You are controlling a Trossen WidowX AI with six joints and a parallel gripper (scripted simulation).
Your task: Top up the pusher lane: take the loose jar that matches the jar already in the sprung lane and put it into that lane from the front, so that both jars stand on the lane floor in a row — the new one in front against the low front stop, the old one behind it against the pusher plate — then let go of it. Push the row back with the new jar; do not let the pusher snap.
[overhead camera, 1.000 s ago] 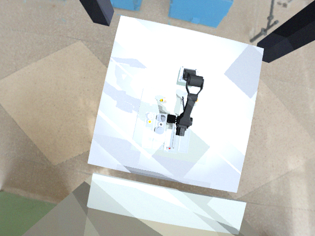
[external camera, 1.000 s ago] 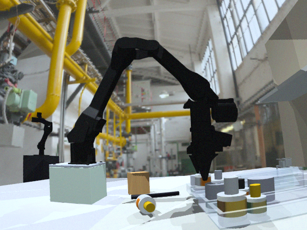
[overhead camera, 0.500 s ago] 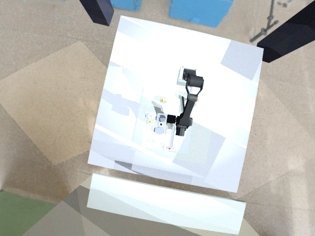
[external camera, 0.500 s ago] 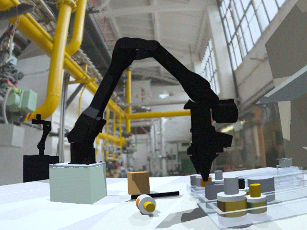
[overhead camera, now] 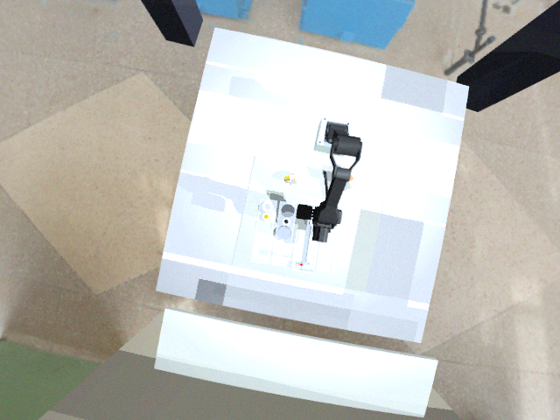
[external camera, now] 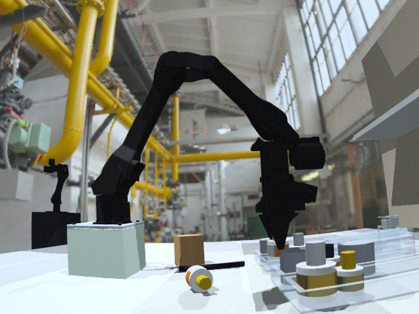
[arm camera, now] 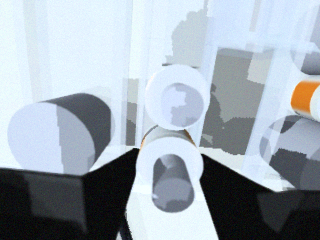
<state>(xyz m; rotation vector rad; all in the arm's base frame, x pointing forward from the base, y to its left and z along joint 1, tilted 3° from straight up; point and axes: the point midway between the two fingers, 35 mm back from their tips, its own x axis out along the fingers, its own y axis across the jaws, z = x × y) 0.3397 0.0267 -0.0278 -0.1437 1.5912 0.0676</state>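
The black rod is 14 cm behind my gripper tip, 4 cm below it and 2 cm to the left of it. Also, from my gripper tip: clear rack: 15 cm ahead, 2 cm below, 1 cm to the right; then wooden block: 20 cm behind, 8 cm to the left, 1 cm below.
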